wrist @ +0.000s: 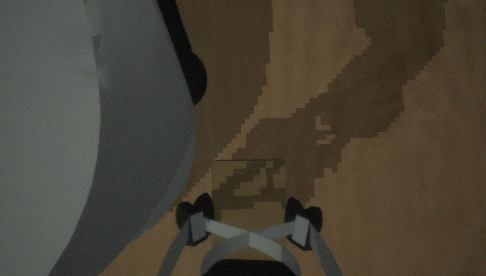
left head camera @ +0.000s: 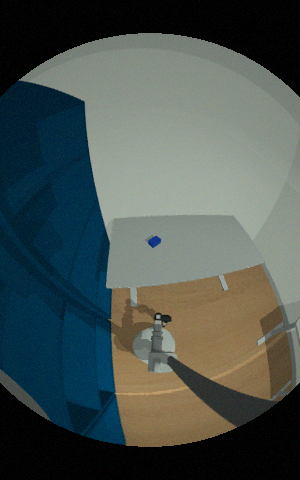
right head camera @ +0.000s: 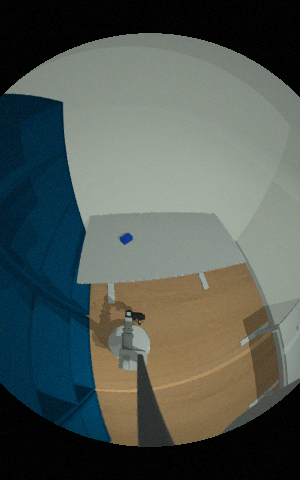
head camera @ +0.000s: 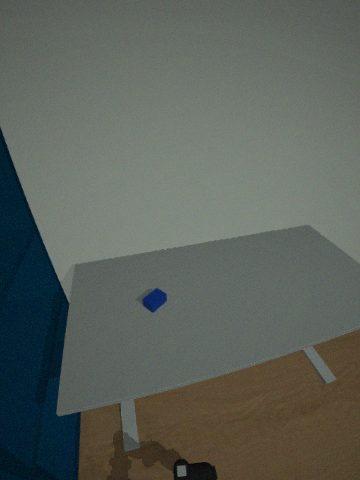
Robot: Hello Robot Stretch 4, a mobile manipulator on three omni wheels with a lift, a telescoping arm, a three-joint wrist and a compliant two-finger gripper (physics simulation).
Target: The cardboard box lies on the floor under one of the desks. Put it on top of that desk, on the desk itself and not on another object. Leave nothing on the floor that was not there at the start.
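Places are measured from the robot's base along level axes (x back, y right, z up), in metres.
Where they show: gripper, fingertip midpoint: (wrist: 248, 212) (left head camera: 162, 322).
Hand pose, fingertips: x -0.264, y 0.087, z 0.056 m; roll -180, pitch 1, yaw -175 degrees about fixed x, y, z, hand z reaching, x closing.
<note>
Each offset is from my fingertips to the top centre of the thing. "*": to the spot under its first point. Level surfaces: height alone.
The cardboard box {dx -0.001, dy -0.002, dz +0.028 m} (wrist: 249, 181) is tan and sits between the two black fingertips in the wrist view, its top partly in shadow. My gripper (wrist: 248, 212) (left head camera: 164, 321) (right head camera: 138, 319) is shut on it, above the wood floor and beside my round base. In the head view the gripper's dark body shows at the bottom edge; its fingers and the box are hidden there. The grey desk {dz +0.636 m} (head camera: 225, 310) (left head camera: 200, 250) (right head camera: 175, 250) stands ahead of the gripper, with its near edge beyond the gripper. I cannot tell how high the box hangs.
A small blue block {dx -0.564, dy -0.151, dz +0.681 m} (head camera: 155, 300) (left head camera: 154, 242) (right head camera: 126, 238) lies on the desk's left half. A tall blue unit (head camera: 30, 350) (left head camera: 40, 250) (right head camera: 30, 250) stands along the left. My pale base (wrist: 50, 125) (left head camera: 169, 342) is close to the gripper. Pale legs {* dx +0.457, dy +1.606, dz -0.053 m} (left head camera: 270, 334) (right head camera: 255, 334) show at the right.
</note>
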